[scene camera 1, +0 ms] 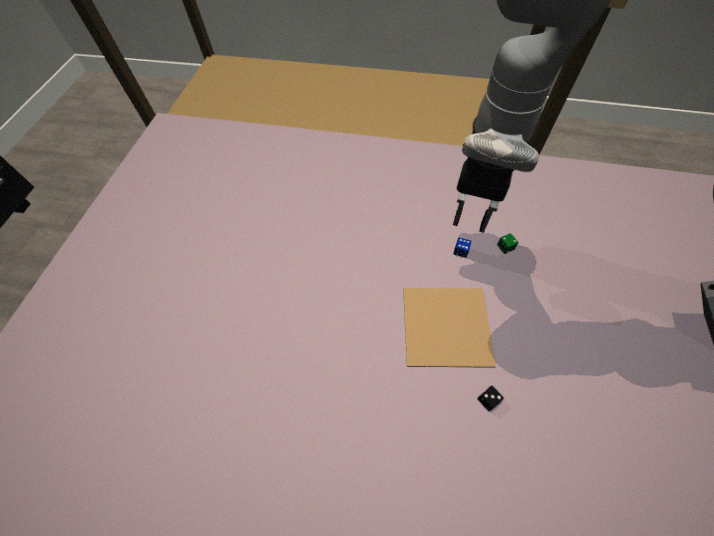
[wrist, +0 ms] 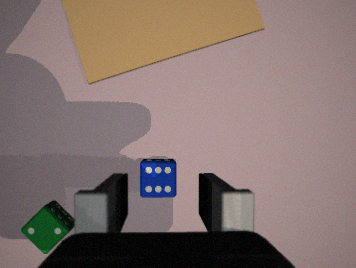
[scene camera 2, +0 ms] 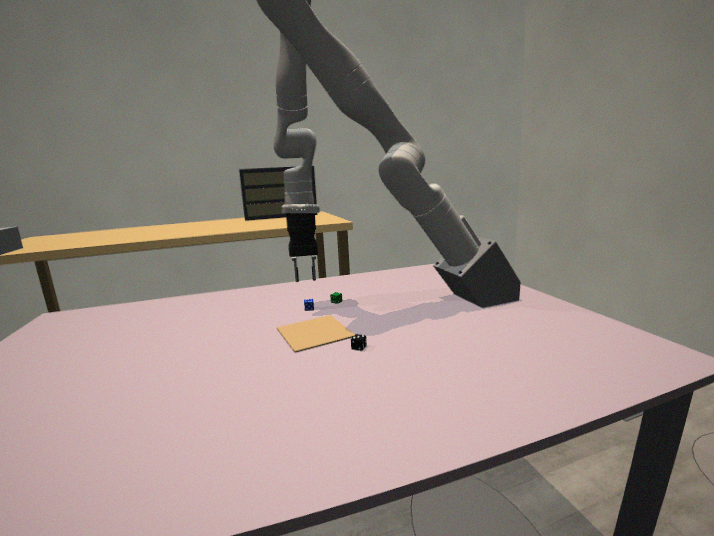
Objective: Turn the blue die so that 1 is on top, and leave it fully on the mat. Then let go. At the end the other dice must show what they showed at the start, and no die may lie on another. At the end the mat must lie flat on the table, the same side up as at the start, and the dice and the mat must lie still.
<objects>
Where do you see a blue die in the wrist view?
157,176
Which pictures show the tan mat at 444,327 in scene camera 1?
Scene camera 1, the wrist view and scene camera 2: all of them.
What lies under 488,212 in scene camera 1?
My gripper.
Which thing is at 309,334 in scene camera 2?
A tan mat.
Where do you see a tan mat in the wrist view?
108,45
</objects>
